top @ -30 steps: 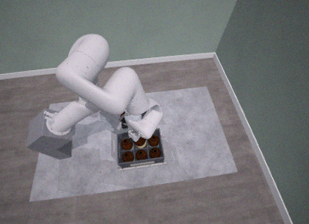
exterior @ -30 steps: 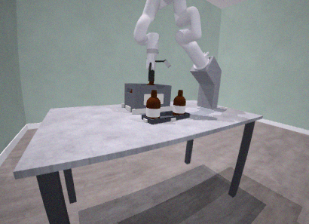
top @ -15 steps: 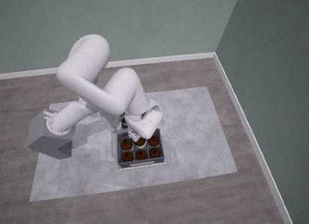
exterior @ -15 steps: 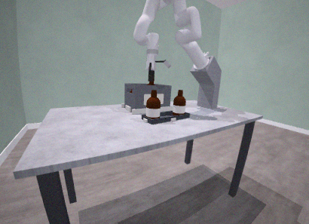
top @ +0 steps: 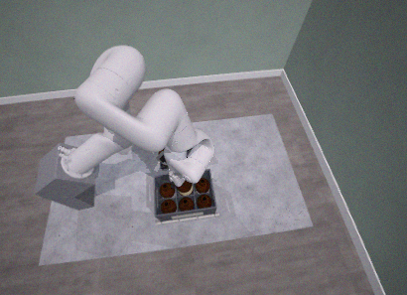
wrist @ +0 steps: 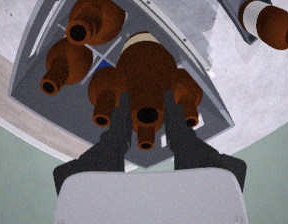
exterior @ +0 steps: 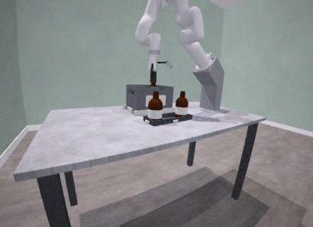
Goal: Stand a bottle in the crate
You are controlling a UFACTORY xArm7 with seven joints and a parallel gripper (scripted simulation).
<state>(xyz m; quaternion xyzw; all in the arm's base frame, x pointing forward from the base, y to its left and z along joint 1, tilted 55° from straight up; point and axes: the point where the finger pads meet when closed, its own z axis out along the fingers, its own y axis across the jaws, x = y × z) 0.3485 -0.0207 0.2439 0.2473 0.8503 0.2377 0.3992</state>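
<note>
My hand is 8 cm above the glass bottle. The rest, counted from my hand: grey crate: 1 cm ahead, 4 cm to the right, 13 cm below; then dark tray: 6 cm behind, 20 cm to the left, 20 cm below.
</note>
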